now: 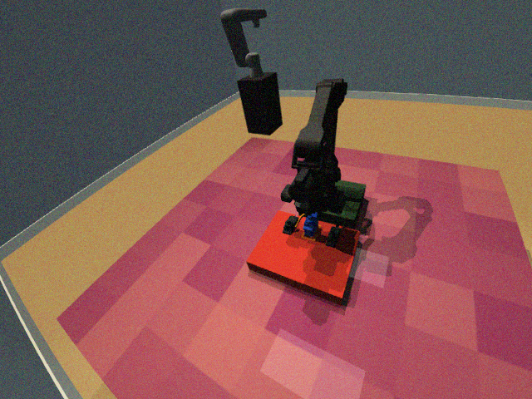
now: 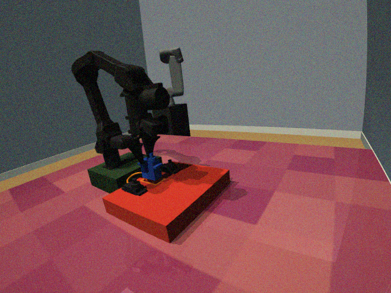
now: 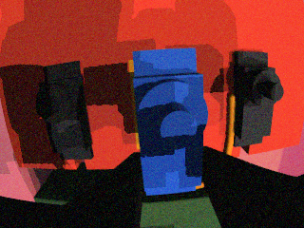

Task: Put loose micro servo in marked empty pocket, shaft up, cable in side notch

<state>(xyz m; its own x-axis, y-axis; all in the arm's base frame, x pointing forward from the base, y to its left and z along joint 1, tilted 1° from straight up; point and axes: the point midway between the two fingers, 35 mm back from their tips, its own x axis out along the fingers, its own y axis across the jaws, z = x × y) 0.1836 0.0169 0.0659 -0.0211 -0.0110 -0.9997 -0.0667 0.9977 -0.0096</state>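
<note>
Right now my gripper tip is 12 cm short of the red deck, 8 cm above it and 1 cm to the right of it.
</note>
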